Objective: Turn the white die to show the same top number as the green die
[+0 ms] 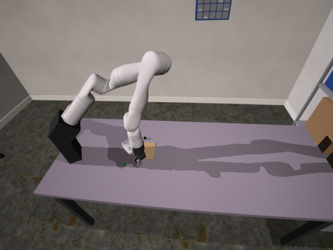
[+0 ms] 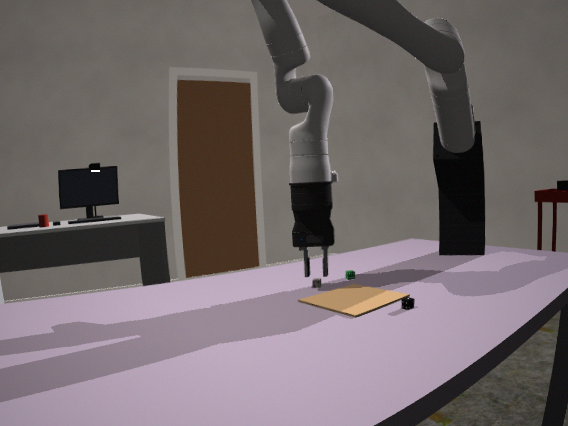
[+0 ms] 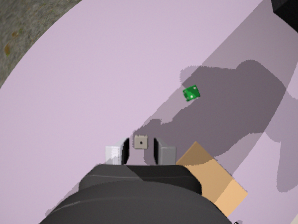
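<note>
Right now my hand is 3 cm above the white die. From my hand the other things lie so: tan mat (12 cm to the left, 4 cm below, 2 cm behind); then green die (9 cm behind, 3 cm to the right, 3 cm below); then black die (22 cm to the left, 7 cm behind, 3 cm below).
</note>
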